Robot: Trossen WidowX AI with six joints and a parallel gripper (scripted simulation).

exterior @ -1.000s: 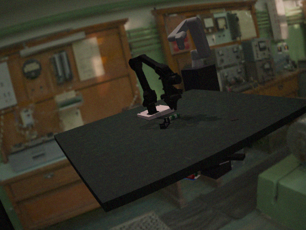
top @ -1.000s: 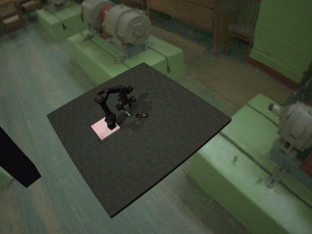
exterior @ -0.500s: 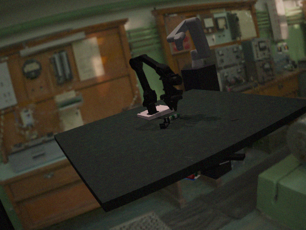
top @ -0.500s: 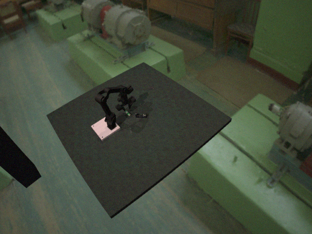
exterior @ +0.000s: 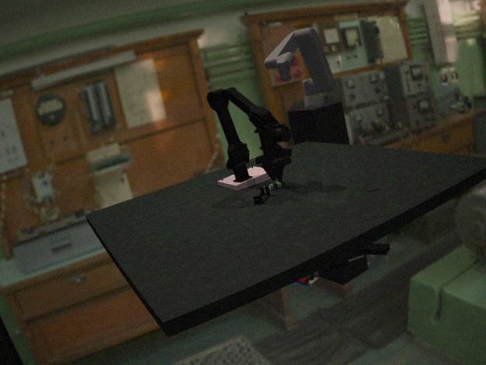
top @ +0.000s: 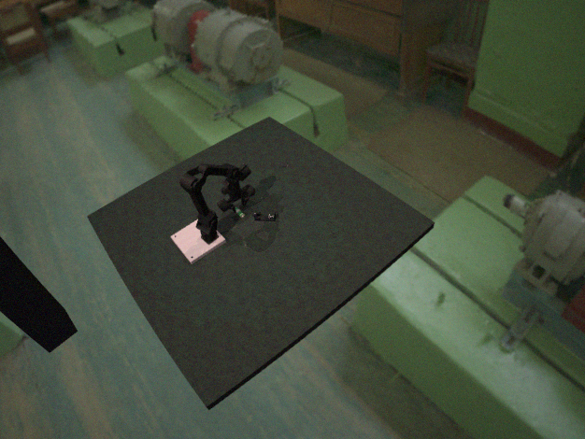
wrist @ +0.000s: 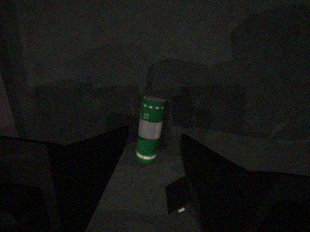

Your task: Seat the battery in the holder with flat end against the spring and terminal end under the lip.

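My gripper tip is 10 mm above the battery.
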